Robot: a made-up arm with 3 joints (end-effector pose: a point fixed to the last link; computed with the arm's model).
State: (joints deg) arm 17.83 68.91 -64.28
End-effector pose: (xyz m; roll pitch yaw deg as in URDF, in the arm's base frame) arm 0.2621 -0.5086 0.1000 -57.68 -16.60 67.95
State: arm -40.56 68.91 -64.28
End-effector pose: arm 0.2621 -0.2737 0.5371 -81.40 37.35 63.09
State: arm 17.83 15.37 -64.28
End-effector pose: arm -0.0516 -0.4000 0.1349 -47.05 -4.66 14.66
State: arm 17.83 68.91 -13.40
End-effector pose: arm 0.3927 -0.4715 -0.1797 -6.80 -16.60 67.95
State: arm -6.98 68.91 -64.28
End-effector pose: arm 0.2621 -0.4652 0.3141 -66.80 6.51 68.77
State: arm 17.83 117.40 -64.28
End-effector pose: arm 0.5230 -0.3592 0.1480 -72.70 -15.77 118.57
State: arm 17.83 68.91 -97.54
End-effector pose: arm 0.0820 -0.4653 0.1924 -90.94 -16.60 67.95
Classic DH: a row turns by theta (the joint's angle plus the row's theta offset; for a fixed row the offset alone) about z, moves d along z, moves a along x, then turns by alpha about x. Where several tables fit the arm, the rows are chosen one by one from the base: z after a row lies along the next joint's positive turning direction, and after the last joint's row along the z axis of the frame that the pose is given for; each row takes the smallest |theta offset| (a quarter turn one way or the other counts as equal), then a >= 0, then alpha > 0; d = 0 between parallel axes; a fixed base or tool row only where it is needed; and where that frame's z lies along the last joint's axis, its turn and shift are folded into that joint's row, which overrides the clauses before.
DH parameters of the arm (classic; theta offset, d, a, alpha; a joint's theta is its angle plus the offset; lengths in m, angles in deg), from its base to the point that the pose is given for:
base (fixed): 90 0.1084 0 90
joint 1: 0 0.2183 -0.1187 -90
joint 2: 0 -0.1382 0.0484 90
joint 3: 0 -0.3276 -0.3538 -90
tool (fixed): -90 -0.0757 0 0

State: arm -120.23 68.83 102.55
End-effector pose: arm -0.0857 -0.2262 0.6479 -45.66 53.68 -52.43
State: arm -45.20 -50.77 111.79
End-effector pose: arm 0.2048 -0.1046 -0.4087 79.30 -33.34 -40.80
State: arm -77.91 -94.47 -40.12
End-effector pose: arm -0.0263 0.0792 -0.1089 -20.13 -77.12 -110.47
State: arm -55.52 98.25 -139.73
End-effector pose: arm -0.0013 -0.1504 0.5893 -127.93 54.67 104.37
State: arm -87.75 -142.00 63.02
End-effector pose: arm 0.4490 -0.4828 -0.0288 150.17 -37.97 -178.24
